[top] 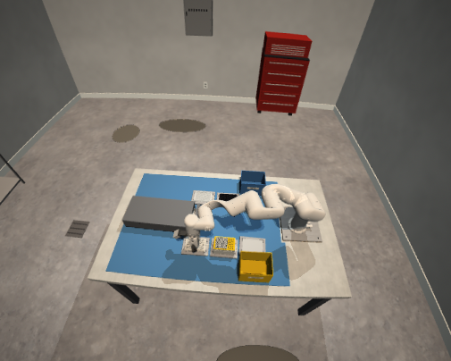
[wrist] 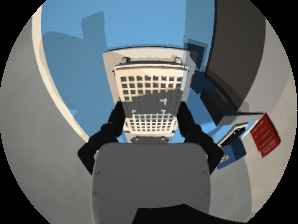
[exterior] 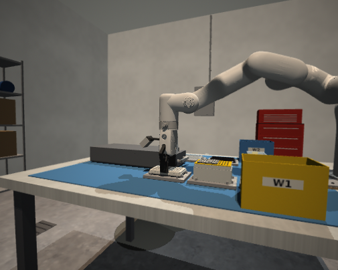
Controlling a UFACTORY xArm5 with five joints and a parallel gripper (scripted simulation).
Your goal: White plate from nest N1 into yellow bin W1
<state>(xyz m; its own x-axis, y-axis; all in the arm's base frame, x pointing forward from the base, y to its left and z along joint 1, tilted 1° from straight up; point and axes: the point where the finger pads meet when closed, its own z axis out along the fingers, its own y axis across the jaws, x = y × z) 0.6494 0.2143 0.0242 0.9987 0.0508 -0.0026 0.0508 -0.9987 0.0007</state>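
Now: hand 30 mm above the grey nest. The rest, counted from my hand: white plate: 10 mm below; yellow-topped tip box: 180 mm behind, 10 mm to the right, 20 mm above; yellow bin W1: 360 mm behind, 120 mm to the left.
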